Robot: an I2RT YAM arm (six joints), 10 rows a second.
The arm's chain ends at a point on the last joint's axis. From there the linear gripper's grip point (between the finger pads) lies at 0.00 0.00 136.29 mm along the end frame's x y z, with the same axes.
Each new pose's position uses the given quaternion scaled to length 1; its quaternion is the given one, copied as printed.
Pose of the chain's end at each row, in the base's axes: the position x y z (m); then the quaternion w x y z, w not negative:
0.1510, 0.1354, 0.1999, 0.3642, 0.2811, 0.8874, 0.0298
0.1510, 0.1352, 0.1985, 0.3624, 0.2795, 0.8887, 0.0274
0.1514, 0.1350, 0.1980, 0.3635, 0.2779, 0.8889, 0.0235
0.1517, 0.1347, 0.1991, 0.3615, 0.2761, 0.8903, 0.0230
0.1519, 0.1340, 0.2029, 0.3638, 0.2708, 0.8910, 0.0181
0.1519, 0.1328, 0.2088, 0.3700, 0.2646, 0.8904, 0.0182
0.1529, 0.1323, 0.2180, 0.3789, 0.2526, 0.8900, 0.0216
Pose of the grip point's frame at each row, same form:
0.2414, 0.1147, 0.1000, 0.3642, 0.2811, 0.8874, 0.0298
0.2409, 0.1142, 0.0982, 0.3624, 0.2795, 0.8887, 0.0274
0.2412, 0.1132, 0.0979, 0.3635, 0.2779, 0.8889, 0.0235
0.2412, 0.1131, 0.0986, 0.3615, 0.2761, 0.8903, 0.0230
0.2416, 0.1115, 0.1028, 0.3638, 0.2708, 0.8910, 0.0181
0.2430, 0.1105, 0.1099, 0.3700, 0.2646, 0.8904, 0.0182
0.2463, 0.1115, 0.1210, 0.3789, 0.2526, 0.8900, 0.0216

